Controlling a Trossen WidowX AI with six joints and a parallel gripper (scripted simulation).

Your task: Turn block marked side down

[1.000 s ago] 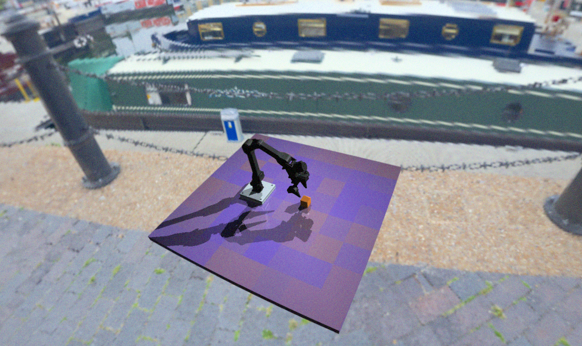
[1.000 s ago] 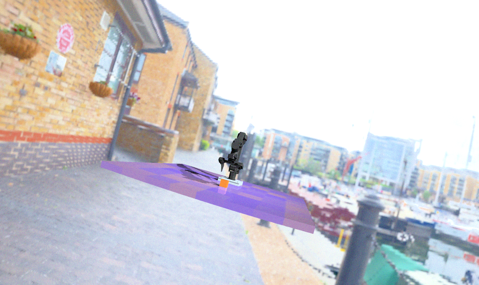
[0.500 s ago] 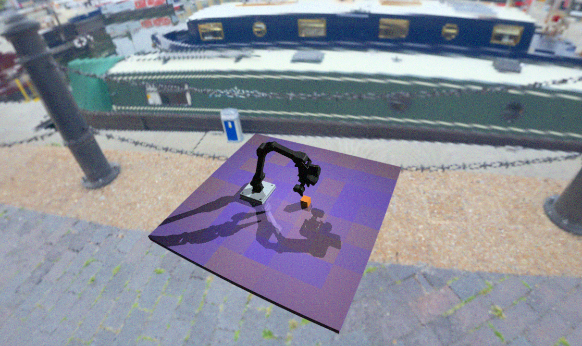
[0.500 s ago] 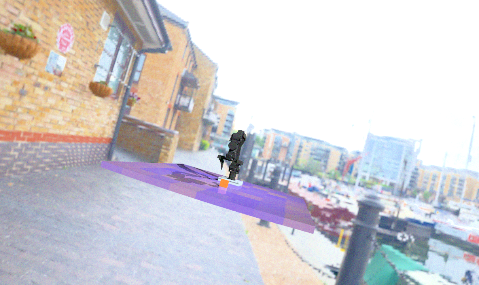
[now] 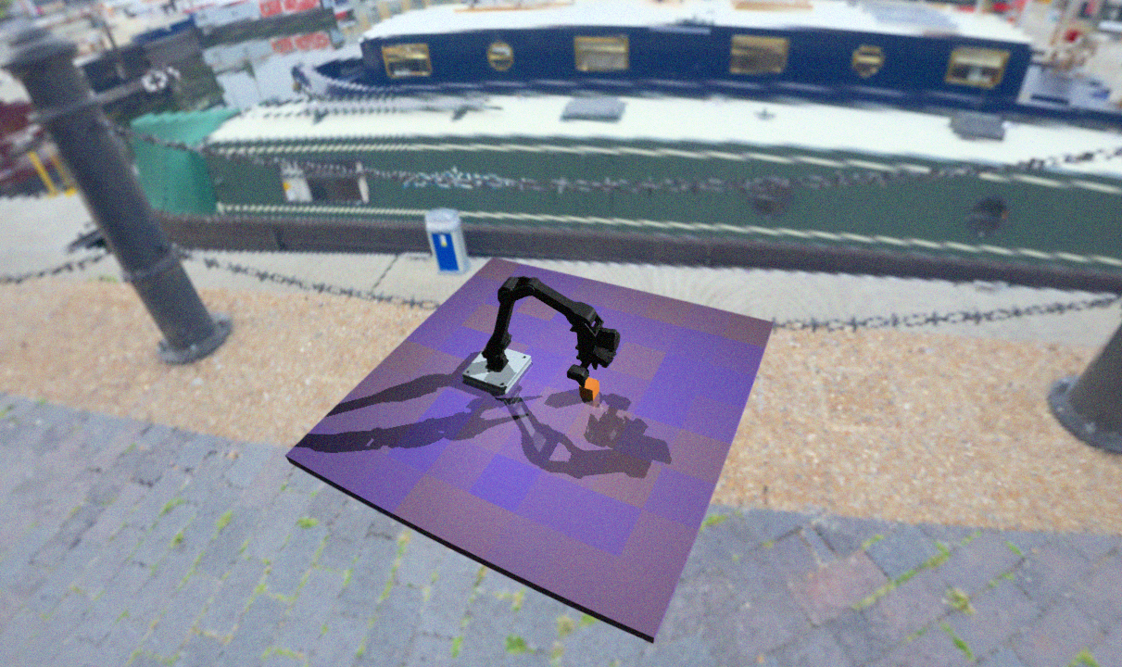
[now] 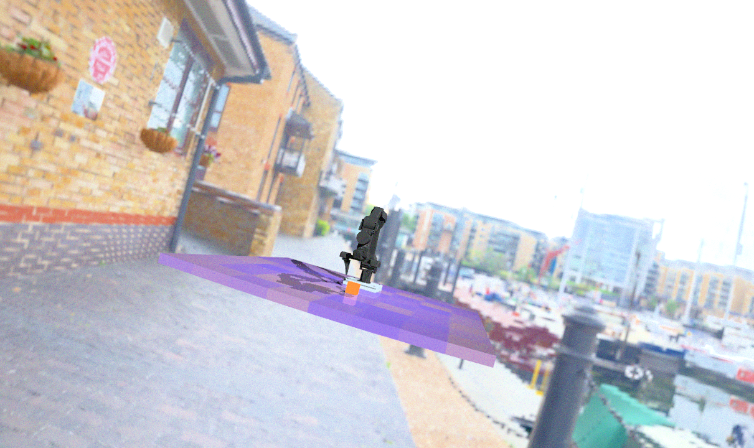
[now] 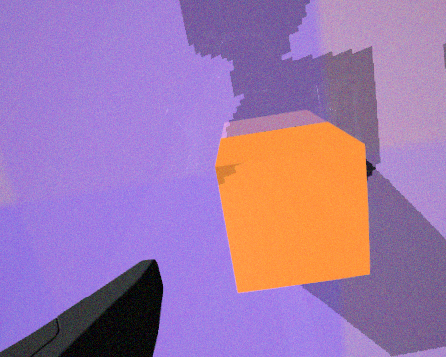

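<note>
Now: the orange block 5 cm below my gripper tip and 1 cm behind it.
</note>
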